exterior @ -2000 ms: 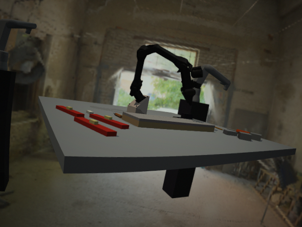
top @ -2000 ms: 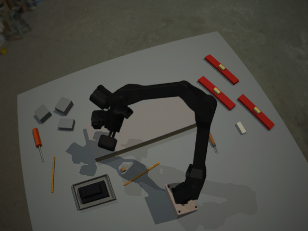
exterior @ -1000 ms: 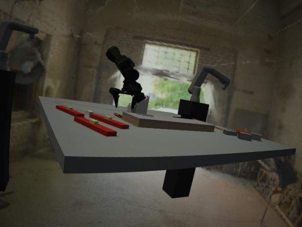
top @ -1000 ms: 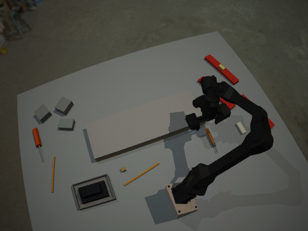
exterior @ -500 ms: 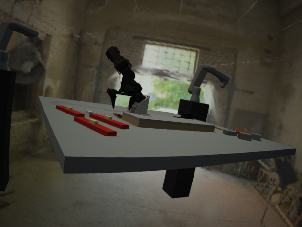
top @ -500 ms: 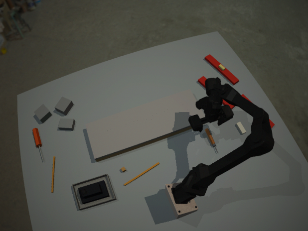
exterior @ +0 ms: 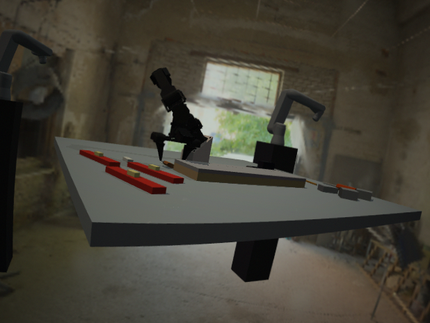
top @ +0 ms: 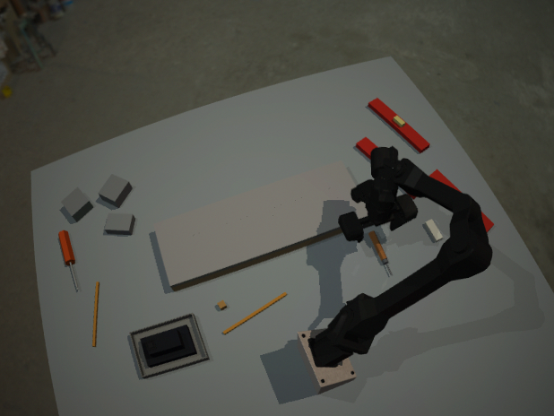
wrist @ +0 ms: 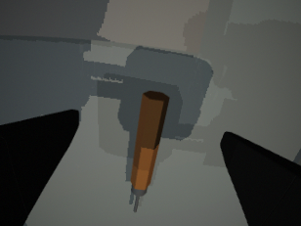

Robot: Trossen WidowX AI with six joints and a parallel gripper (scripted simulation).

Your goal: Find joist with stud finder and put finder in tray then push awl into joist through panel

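My gripper tip is now 6 cm past the awl and 1 cm above it. The rest, counted from my gripper tip: grey tray (15 cm behind, 55 cm to the left, 1 cm below); small white block (3 cm behind, 16 cm to the right, 2 cm below); small cube (8 cm behind, 40 cm to the left, 1 cm below).
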